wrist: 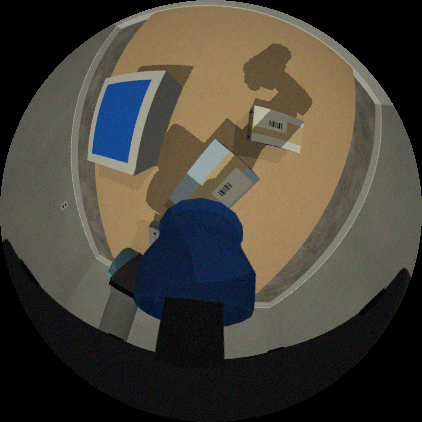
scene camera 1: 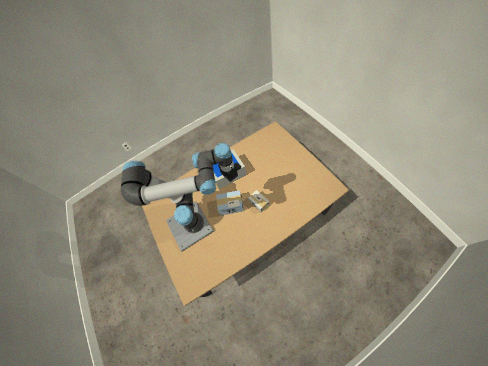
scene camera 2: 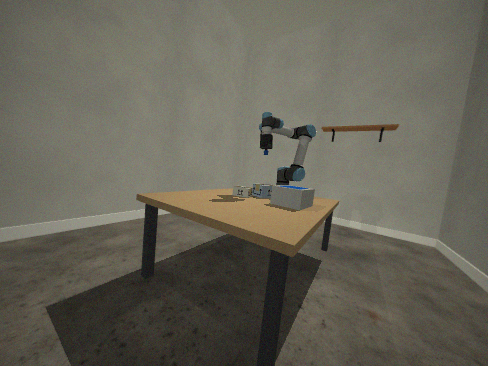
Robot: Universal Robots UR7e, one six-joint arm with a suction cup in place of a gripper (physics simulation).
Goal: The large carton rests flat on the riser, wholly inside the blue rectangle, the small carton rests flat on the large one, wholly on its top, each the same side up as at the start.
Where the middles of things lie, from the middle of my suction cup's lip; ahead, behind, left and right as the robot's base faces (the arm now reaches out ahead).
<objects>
My suction cup is now 90 mm short of the small carton point(wrist: 267, 126), 120 mm to the left of it and 310 mm above it. The rest, counted from my suction cup: grey riser point(scene camera 2: 298, 198) (110 mm ahead, 250 mm to the left, 280 mm below); then large carton point(wrist: 218, 174) (70 mm behind, 10 mm to the left, 300 mm below).
</objects>
